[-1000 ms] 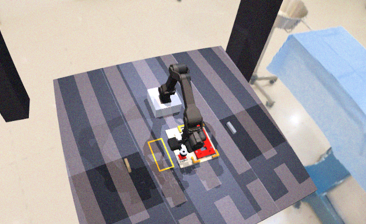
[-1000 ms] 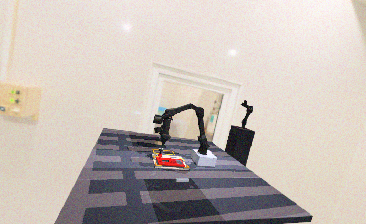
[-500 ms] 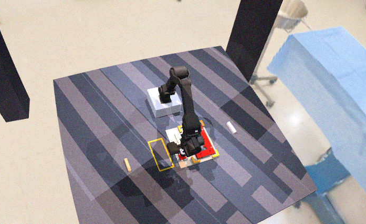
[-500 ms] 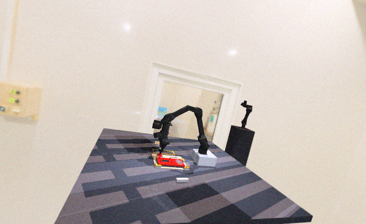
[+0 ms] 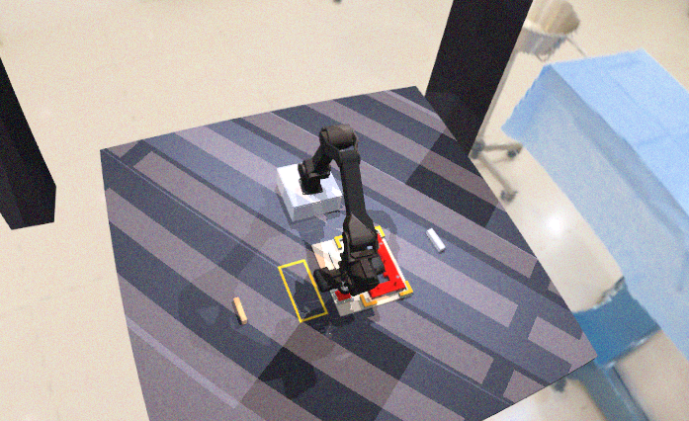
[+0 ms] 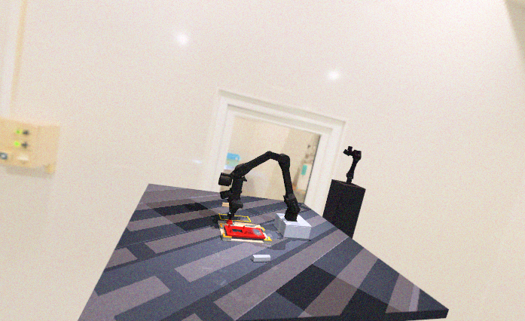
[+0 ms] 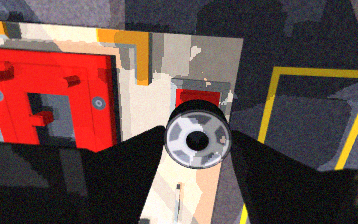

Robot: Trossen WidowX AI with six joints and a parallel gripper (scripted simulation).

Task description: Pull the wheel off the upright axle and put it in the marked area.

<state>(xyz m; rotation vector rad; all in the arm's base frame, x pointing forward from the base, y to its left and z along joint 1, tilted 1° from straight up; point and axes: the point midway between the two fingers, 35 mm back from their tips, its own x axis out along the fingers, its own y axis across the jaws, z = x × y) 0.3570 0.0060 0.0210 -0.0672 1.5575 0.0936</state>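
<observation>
My gripper tip is right at the wheel. From my gripper tip the other things lie so: small wooden block (30 cm to the right, 5 cm below, 1 cm behind); small white block (35 cm to the left, 11 cm behind, 5 cm below); upright axle (2 cm below).
</observation>
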